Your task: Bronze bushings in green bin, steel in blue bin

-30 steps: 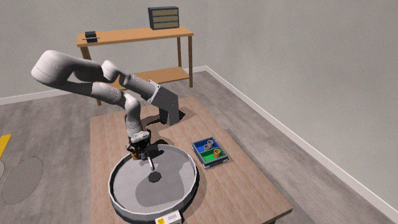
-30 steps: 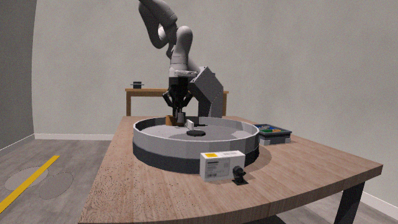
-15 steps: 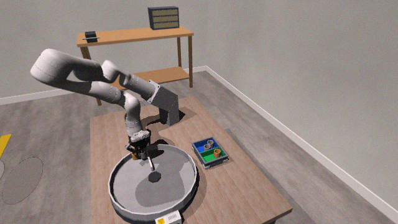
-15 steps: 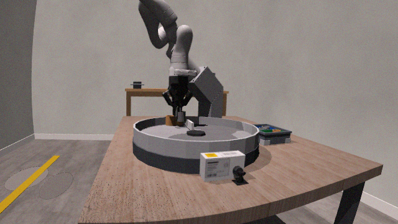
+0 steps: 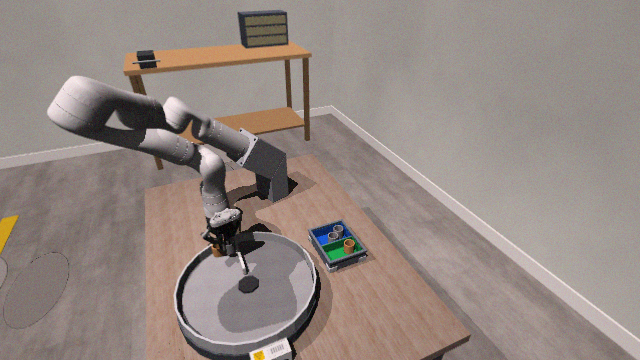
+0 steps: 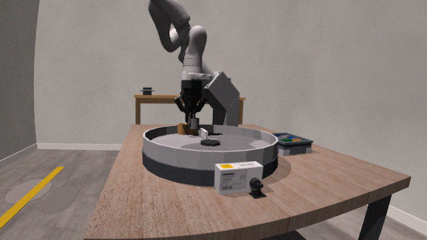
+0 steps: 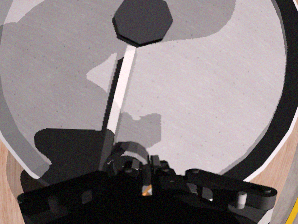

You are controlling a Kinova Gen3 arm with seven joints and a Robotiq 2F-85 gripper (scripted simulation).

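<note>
My gripper is now 370 mm to the right of the tray, 100 mm short of it and 90 mm above it. Round my hand: turntable: 140 mm ahead, 60 mm below, 30 mm to the left.
</note>
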